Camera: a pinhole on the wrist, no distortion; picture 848 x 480 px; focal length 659.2 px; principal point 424.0 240.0 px. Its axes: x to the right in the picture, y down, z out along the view. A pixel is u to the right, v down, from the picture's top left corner.
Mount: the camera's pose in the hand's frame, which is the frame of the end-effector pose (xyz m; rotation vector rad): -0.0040 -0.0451 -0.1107 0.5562 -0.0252 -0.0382
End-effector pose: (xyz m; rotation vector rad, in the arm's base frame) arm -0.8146 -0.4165 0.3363 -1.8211 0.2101 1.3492
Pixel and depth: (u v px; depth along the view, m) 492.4 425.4 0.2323
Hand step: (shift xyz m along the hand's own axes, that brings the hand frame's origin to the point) 0.0140 -0.1132 0.1214
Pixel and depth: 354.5 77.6 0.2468
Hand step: -0.0402 -0.2257 0.0664
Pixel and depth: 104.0 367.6 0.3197
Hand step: -0.1682 -0.1545 0.1913
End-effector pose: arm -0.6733 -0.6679 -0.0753 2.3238 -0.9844 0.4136
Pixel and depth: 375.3 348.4 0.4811
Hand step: -0.0537 -0.2301 0.3391
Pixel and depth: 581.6 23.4 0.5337
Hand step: 0.1000 -0.4808 0.2515
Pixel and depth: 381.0 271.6 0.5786
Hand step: -0.0607 -0.3250 0.3947
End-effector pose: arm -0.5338 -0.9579 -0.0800 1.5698 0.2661 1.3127
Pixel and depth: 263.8 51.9 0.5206
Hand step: -0.1526 -0.4402 0.2511
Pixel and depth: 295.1 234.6 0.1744
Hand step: -0.0441 -0.1368 0.0361
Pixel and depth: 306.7 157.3 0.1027
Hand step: -0.0262 -0.1094 -0.0306
